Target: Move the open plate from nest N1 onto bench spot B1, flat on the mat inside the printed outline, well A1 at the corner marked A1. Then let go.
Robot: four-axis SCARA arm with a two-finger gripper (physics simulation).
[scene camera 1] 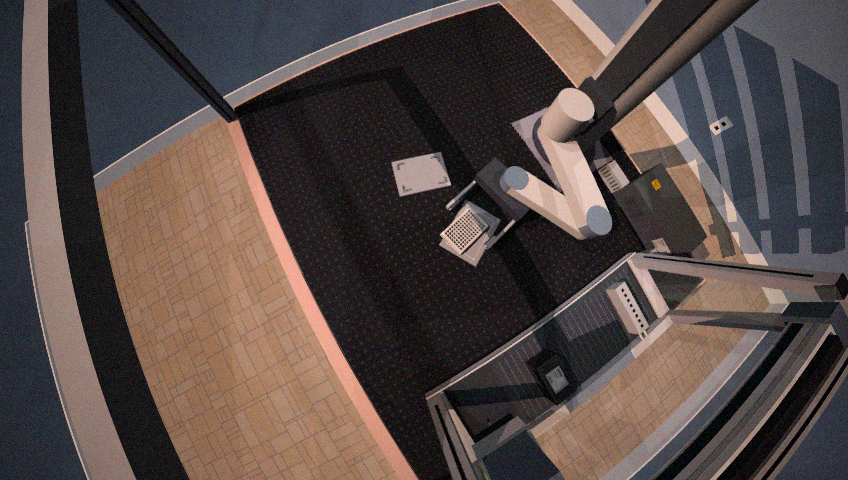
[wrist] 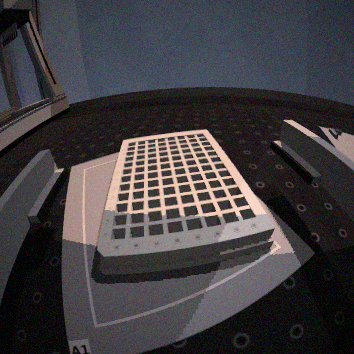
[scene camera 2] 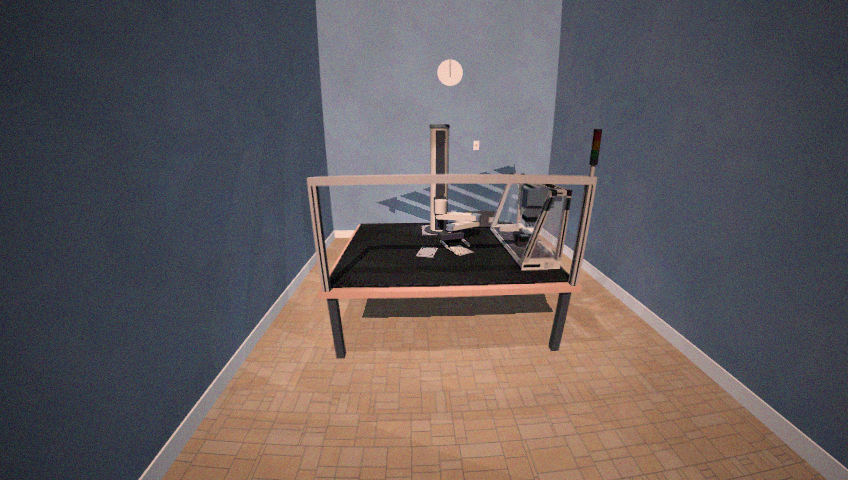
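Seen in the pictures: gripper, fingertip midpoint: (scene camera 1: 467, 227) (wrist: 169, 142) (scene camera 2: 458, 246); arm's base, link origin: (scene camera 2: 438, 231).
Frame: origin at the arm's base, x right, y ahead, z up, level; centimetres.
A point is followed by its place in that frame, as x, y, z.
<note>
The open plate (scene camera 1: 464, 229) {-9.9, 51.1, 2.8} (scene camera 2: 461, 251) {-11.7, 55.3, 2.7} (wrist: 175, 200) {-9.6, 48.2, 2.5}, pale with a grid of wells, is over the light mat (scene camera 1: 476, 259) {-19.4, 52.3, 1.5} (wrist: 75, 280) {-14.1, 43.0, 1.5} of B1. It is turned relative to the printed outline (wrist: 90, 250) {-14.0, 44.9, 1.5}, whose left and near lines show; its far right part is hidden by the plate. The corner mark A1 (wrist: 80, 348) {-12.6, 39.8, 1.5} is at the near left in the wrist view. A dark shadow lies under the plate's near edge; I cannot tell if it rests fully flat. My gripper (scene camera 1: 468, 226) {-10.1, 50.7, 4.9} (scene camera 2: 457, 245) {-10.1, 50.7, 4.9} (wrist: 169, 142) {-10.1, 50.7, 4.9} is open, one finger standing clear on each side of the plate.
A pale rectangle with dark corner marks (scene camera 1: 420, 174) {12.0, 53.7, 2.5} (scene camera 2: 426, 252) {13.0, 55.3, 2.4}, apparently nest N1, lies beside the plate. A clear-walled enclosure (scene camera 1: 529, 330) {-45.1, 50.3, 4.6} (scene camera 2: 540, 265) {-57.2, 84.9, 4.2} stands on the table's right side. A dark box (scene camera 1: 666, 208) {-38.3, -10.1, 12.8} is near the arm's base.
</note>
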